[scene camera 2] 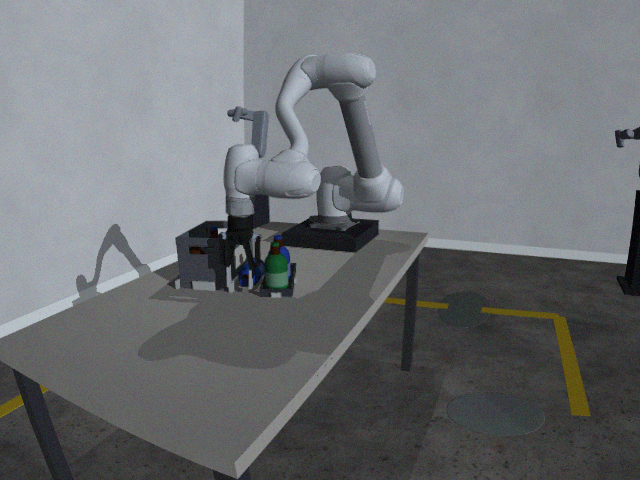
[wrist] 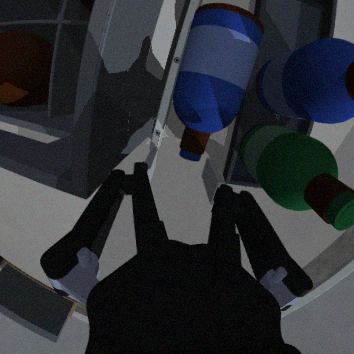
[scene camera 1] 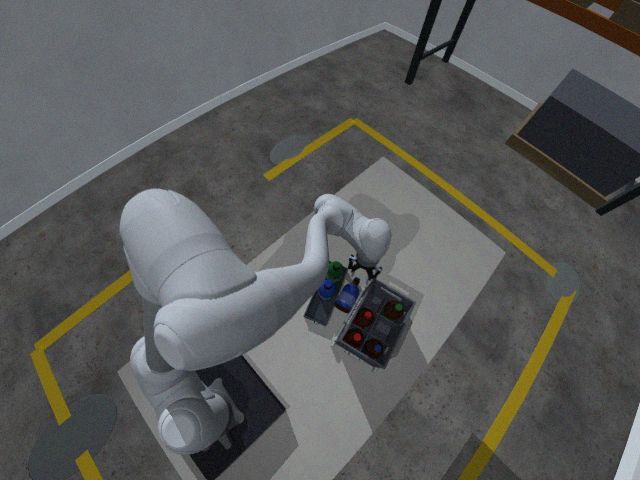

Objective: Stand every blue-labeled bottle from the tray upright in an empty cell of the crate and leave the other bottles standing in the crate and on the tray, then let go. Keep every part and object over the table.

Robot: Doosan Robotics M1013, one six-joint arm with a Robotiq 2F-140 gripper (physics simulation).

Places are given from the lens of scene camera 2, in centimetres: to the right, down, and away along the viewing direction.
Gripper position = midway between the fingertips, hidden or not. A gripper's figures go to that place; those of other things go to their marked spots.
my gripper (scene camera 2: 240, 286): -25, 15, 139
green bottle (scene camera 2: 276, 266): -13, 8, 137
